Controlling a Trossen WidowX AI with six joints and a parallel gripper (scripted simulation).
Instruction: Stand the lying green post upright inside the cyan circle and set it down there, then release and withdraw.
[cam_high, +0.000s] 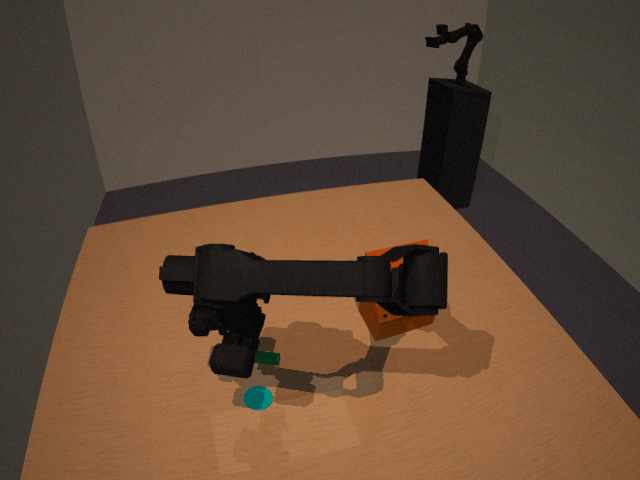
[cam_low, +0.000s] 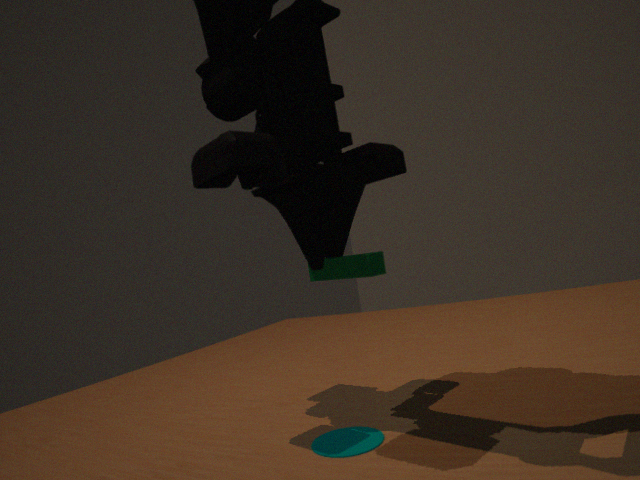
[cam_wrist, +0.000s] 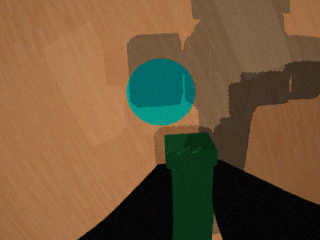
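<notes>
Now: the cyan circle 140 mm below my gripper tip and 10 mm to the left of it. From my gripper tip the other things lie so: green post 20 mm behind, 10 mm to the left.
</notes>
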